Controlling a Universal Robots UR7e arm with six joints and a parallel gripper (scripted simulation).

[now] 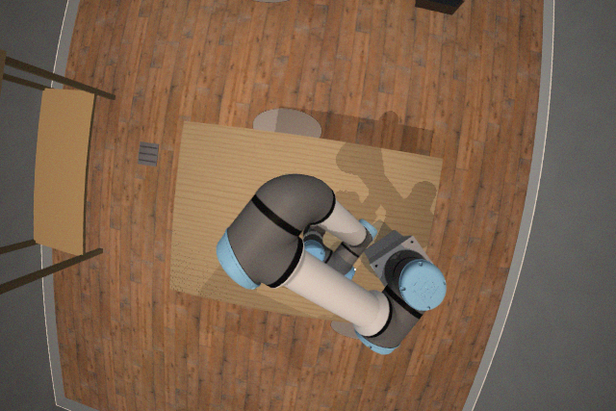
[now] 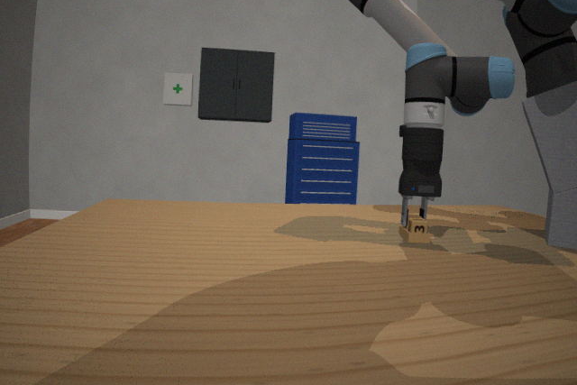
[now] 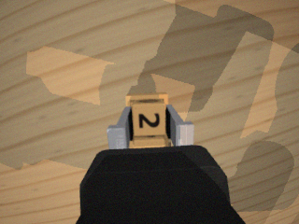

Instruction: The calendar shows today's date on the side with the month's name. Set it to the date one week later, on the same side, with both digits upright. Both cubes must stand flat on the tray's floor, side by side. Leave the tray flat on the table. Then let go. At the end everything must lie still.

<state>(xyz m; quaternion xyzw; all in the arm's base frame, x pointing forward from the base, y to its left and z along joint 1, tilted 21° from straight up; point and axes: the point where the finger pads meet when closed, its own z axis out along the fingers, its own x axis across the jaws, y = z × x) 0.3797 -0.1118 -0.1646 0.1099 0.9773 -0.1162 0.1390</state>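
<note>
Right now my hand is 1 cm above the wooden date cube. Round my hand: wooden calendar tray (3 cm below, 2 cm to the left).
</note>
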